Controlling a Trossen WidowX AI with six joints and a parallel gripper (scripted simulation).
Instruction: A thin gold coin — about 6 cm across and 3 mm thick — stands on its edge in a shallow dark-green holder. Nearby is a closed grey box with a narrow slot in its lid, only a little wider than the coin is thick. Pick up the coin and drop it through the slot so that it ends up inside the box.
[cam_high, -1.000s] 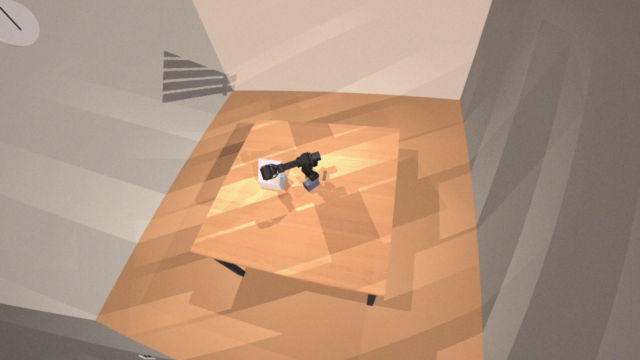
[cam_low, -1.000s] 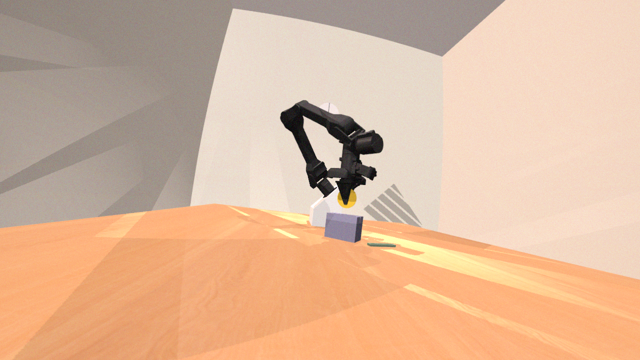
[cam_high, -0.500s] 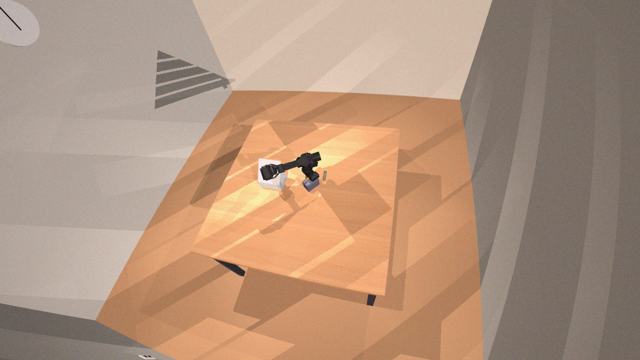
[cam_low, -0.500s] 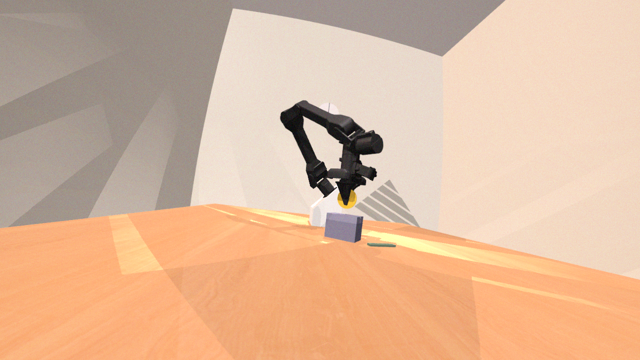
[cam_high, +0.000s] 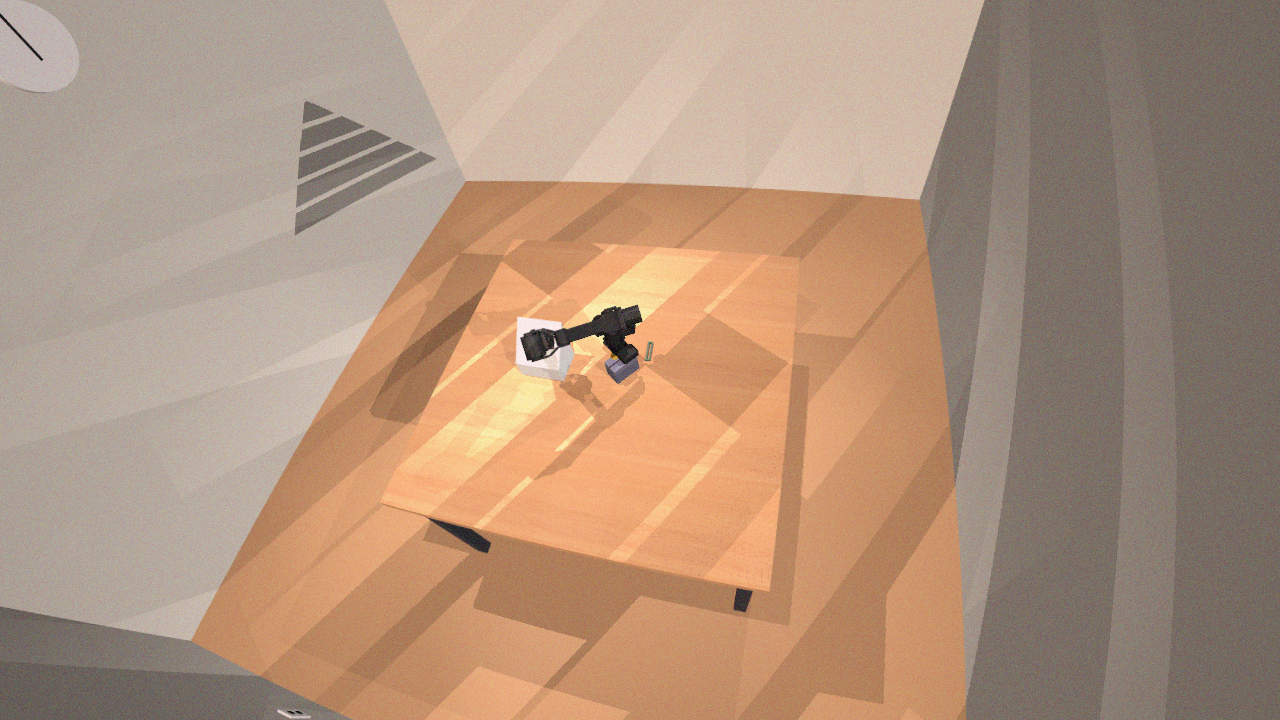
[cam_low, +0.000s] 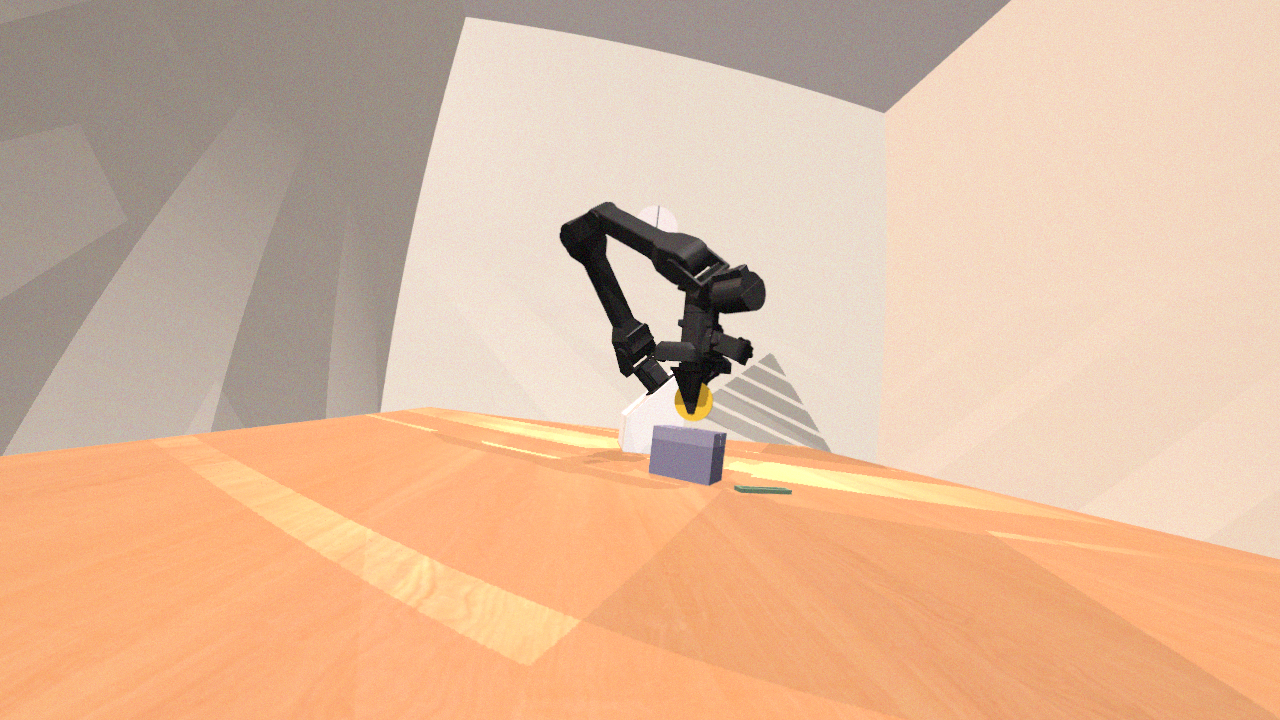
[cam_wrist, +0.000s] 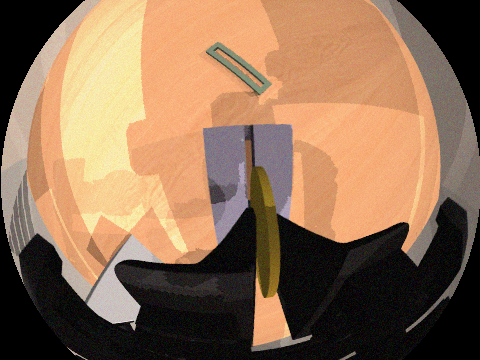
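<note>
Right now the gold coin is 20 mm above my gripper tip.
</note>
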